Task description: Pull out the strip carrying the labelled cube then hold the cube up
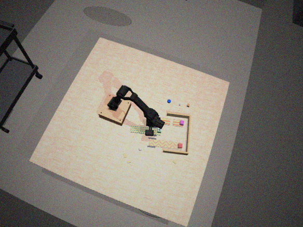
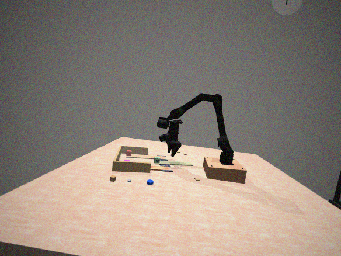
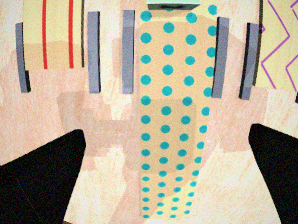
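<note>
The labelled cube is 80 mm ahead of my gripper tip, 10 mm to the left of it and 40 mm below it. The rest, counted from my gripper tip: blue disc 100 mm ahead, 290 mm to the left, 50 mm below; small white cube 30 mm behind, 170 mm to the right, 50 mm below; zigzag strip 160 mm ahead, 80 mm to the right, 60 mm below.
</note>
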